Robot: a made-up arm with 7 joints.
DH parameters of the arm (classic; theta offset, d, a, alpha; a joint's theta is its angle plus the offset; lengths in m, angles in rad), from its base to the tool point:
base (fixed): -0.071 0 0 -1.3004
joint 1: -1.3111 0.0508 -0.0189 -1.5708
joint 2: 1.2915 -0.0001 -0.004 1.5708
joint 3: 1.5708 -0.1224 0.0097 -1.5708
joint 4: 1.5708 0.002 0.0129 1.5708
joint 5: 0 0.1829 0.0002 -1.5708
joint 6: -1.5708 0 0.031 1.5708
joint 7: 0 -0.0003 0 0
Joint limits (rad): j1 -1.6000..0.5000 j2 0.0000..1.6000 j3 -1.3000..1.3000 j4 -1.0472..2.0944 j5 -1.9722..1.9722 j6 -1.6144..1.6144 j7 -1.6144..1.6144
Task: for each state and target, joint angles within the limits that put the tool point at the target. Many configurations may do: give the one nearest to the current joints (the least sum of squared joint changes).
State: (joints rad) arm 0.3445 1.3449 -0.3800 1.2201 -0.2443 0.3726 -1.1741
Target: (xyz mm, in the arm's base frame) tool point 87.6 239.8 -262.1
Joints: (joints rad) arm -0.1647 0.8044 -0.4574 0.9670 -0.2520 0.2987 -1.1741
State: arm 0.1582 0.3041 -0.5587 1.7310 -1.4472 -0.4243 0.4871
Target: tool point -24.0 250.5 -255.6
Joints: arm -0.3111 0.4293 -0.6755 2.0138 -1.4621 -0.6240 0.4871
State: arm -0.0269 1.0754 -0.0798 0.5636 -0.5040 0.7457 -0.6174
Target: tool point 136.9 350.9 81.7
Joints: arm -0.8573 1.6000 0.2435 1.1081 -0.4343 0.3197 -0.6174
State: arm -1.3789 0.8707 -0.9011 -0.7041 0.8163 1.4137 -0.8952
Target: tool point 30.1 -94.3 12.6
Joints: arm -1.3239 0.3970 -1.3000 -1.0125 0.3179 1.1983 -0.8952
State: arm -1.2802 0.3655 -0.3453 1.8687 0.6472 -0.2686 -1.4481
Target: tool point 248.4 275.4 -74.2
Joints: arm -1.4372 0.9021 -0.4464 1.8443 0.6372 -0.2315 -1.4481
